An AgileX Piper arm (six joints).
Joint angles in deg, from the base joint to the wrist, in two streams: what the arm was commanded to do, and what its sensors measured. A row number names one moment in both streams.
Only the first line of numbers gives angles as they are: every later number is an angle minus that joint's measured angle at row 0.
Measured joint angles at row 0: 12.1 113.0 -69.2 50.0 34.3 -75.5
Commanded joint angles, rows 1 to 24: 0.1 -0.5 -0.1 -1.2 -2.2 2.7; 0.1 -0.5 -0.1 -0.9 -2.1 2.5; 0.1 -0.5 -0.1 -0.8 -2.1 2.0; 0.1 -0.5 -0.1 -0.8 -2.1 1.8; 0.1 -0.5 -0.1 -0.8 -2.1 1.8; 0.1 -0.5 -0.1 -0.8 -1.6 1.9; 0.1 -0.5 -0.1 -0.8 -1.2 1.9; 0.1 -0.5 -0.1 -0.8 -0.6 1.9; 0.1 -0.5 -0.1 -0.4 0.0 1.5; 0.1 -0.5 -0.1 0.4 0.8 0.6; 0.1 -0.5 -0.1 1.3 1.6 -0.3; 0.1 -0.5 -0.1 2.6 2.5 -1.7; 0.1 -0.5 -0.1 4.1 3.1 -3.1; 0.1 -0.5 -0.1 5.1 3.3 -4.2; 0.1 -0.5 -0.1 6.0 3.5 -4.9; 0.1 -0.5 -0.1 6.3 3.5 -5.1; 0.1 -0.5 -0.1 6.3 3.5 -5.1; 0.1 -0.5 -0.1 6.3 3.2 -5.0; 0.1 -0.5 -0.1 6.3 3.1 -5.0; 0.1 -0.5 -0.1 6.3 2.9 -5.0; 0.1 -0.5 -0.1 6.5 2.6 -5.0; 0.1 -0.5 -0.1 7.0 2.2 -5.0; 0.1 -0.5 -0.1 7.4 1.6 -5.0; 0.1 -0.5 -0.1 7.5 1.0 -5.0
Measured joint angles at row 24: 0.0 0.0 0.0 6.2 2.5 -4.4
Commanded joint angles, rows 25 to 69: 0.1 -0.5 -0.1 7.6 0.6 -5.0; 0.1 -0.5 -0.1 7.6 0.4 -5.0; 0.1 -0.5 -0.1 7.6 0.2 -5.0; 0.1 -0.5 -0.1 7.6 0.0 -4.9; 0.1 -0.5 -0.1 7.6 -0.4 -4.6; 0.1 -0.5 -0.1 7.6 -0.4 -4.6; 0.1 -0.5 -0.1 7.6 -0.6 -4.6; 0.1 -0.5 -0.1 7.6 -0.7 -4.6; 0.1 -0.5 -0.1 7.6 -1.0 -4.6; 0.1 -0.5 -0.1 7.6 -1.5 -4.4; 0.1 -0.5 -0.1 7.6 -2.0 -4.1; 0.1 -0.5 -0.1 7.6 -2.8 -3.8; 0.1 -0.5 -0.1 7.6 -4.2 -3.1; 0.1 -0.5 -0.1 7.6 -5.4 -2.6; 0.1 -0.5 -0.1 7.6 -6.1 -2.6; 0.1 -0.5 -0.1 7.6 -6.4 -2.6; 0.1 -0.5 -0.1 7.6 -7.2 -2.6; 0.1 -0.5 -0.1 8.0 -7.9 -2.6; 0.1 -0.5 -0.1 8.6 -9.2 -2.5; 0.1 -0.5 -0.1 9.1 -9.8 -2.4; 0.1 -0.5 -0.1 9.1 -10.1 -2.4; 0.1 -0.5 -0.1 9.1 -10.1 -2.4; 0.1 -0.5 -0.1 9.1 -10.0 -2.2; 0.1 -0.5 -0.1 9.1 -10.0 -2.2; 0.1 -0.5 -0.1 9.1 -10.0 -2.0; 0.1 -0.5 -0.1 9.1 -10.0 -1.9; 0.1 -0.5 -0.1 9.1 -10.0 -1.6; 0.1 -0.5 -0.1 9.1 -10.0 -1.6; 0.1 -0.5 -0.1 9.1 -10.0 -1.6; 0.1 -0.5 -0.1 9.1 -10.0 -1.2; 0.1 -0.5 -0.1 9.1 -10.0 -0.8; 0.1 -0.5 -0.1 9.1 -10.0 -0.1; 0.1 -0.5 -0.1 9.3 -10.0 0.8; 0.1 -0.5 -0.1 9.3 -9.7 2.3; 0.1 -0.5 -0.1 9.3 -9.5 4.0; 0.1 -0.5 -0.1 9.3 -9.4 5.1; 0.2 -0.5 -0.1 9.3 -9.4 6.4; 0.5 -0.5 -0.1 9.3 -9.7 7.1; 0.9 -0.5 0.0 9.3 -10.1 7.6; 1.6 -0.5 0.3 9.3 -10.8 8.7; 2.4 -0.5 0.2 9.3 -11.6 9.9; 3.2 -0.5 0.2 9.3 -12.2 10.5; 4.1 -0.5 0.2 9.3 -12.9 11.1; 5.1 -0.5 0.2 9.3 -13.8 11.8; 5.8 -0.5 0.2 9.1 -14.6 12.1
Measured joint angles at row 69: 2.8 0.0 0.0 8.9 -12.0 9.4
